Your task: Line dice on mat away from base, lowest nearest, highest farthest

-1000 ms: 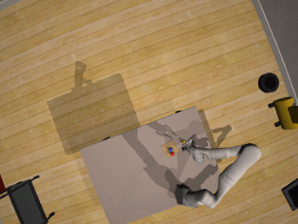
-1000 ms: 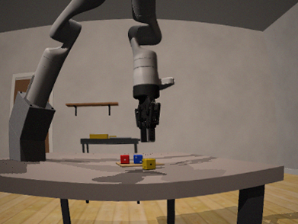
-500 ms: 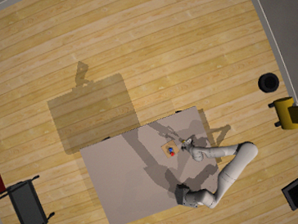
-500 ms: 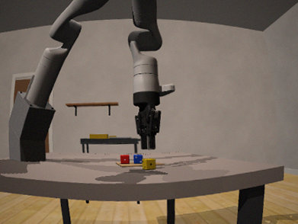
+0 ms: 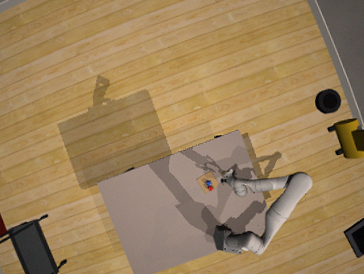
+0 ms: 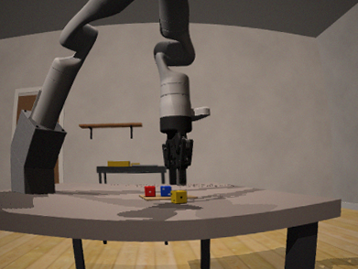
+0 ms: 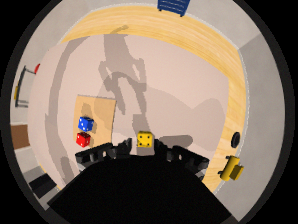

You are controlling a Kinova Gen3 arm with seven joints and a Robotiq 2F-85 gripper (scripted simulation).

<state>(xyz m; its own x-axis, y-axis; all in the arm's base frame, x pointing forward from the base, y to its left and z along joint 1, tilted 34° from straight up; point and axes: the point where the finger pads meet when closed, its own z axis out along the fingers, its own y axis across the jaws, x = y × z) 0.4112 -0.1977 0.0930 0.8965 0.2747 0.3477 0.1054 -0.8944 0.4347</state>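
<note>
The yellow die is 50 mm below my hand. The rest, counted from my hand: red die 160 mm to the left, 40 mm below, 40 mm behind; tan mat 150 mm to the left, 60 mm below, 10 mm ahead; blue die 150 mm to the left, 40 mm below, 10 mm ahead.
</note>
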